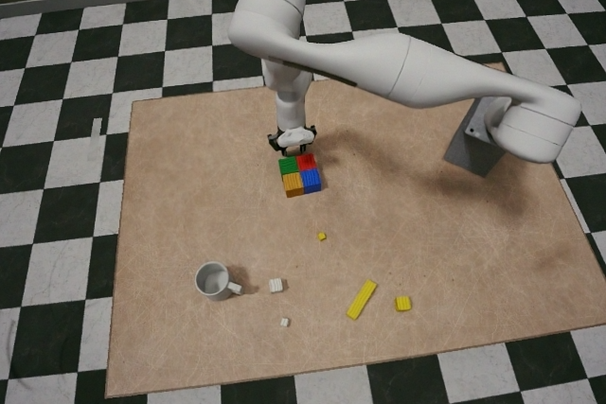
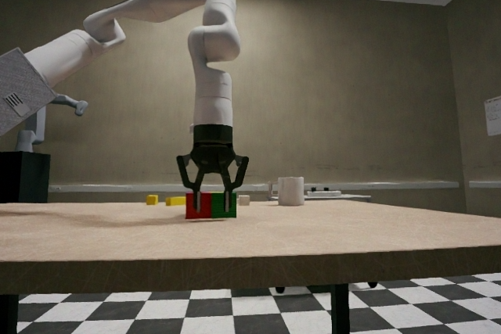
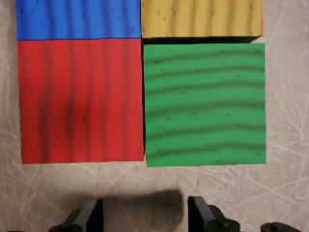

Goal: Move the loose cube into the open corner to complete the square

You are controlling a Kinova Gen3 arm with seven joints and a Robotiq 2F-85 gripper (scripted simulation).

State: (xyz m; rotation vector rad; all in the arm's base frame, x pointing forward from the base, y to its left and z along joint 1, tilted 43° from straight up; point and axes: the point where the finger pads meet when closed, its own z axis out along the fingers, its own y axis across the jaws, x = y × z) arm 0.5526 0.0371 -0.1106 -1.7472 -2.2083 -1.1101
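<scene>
My hand is 60 mm to the right of the green cube and 10 mm above it. Also, from my hand: red cube 50 mm to the left, 40 mm behind, 10 mm below; then blue cube 90 mm to the left, 60 mm behind, 10 mm below; then orange cube 110 mm to the left, 10 mm below, 10 mm behind.
</scene>
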